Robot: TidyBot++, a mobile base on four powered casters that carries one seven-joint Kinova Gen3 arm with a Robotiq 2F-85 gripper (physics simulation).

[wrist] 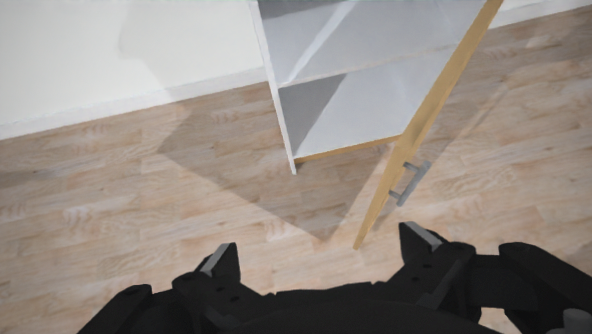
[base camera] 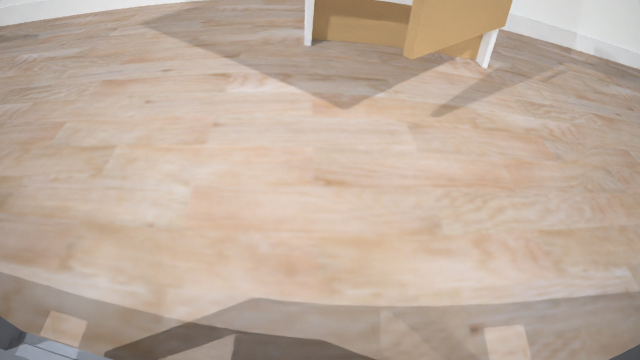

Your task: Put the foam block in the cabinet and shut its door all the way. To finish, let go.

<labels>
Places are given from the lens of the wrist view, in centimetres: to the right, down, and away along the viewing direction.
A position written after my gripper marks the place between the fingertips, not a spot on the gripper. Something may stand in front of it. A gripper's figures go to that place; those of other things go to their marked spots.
my gripper point(wrist: 318, 250): 1, 4, 16
cabinet point(wrist: 340, 83): 19, -36, 131
</labels>
